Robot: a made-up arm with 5 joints. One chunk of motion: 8 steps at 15 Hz.
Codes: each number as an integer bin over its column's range. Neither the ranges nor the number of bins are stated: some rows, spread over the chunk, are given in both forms.
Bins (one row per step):
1: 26 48 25 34 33
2: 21 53 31 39 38
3: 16 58 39 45 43
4: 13 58 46 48 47
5: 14 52 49 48 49
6: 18 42 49 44 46
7: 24 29 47 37 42
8: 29 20 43 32 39
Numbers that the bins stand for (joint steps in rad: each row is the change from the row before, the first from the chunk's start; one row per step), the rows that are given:
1: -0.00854 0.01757 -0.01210 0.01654 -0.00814
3: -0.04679 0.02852 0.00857 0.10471 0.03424
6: -0.03914 0.01100 0.02333 0.09670 0.04695
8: 0.00294 -0.01310 0.01448 0.00051 0.01729
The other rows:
2: -0.02767 0.02305 -0.00324 0.05662 0.01305
4: -0.05827 0.02852 0.01890 0.12876 0.05119
5: -0.05444 0.02195 0.02333 0.12876 0.05967
7: -0.01619 -0.00324 0.02038 0.04059 0.03000

